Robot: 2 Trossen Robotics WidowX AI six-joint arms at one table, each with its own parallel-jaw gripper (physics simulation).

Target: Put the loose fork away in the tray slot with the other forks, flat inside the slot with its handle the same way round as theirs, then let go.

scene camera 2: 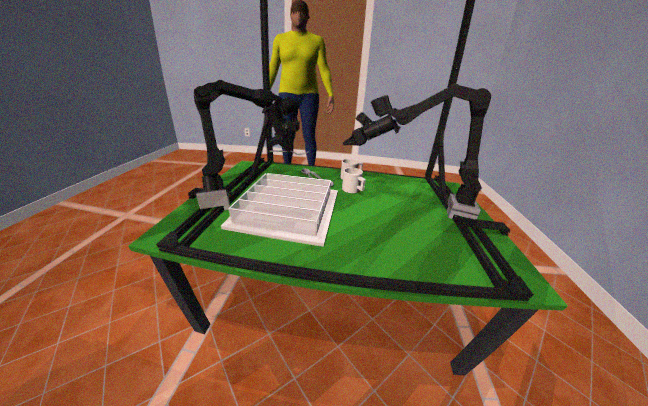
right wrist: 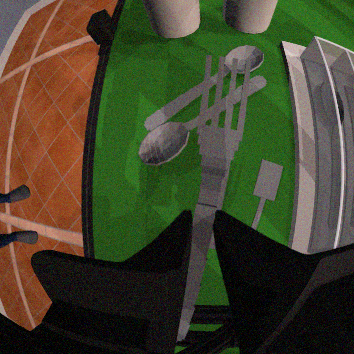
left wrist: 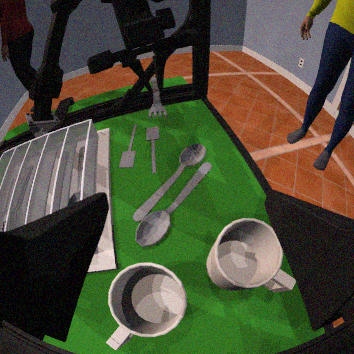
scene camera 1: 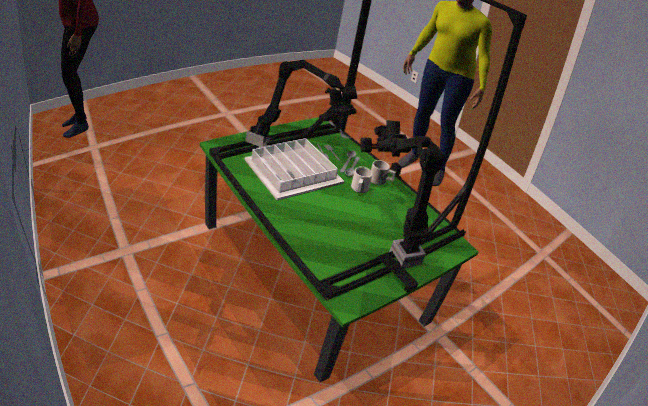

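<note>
From the left wrist view, I can see my left gripper [left wrist: 188, 199], which is open and holding nothing, plus my right gripper [left wrist: 156, 93] and a white cutlery tray [left wrist: 46, 166]. In the right wrist view there's my right gripper [right wrist: 201, 217], and the white cutlery tray [right wrist: 320, 59] is there too. Scene camera 1 gives you the white cutlery tray [scene camera 1: 300, 157], and scene camera 2 shows the white cutlery tray [scene camera 2: 273, 202] as well.
</note>
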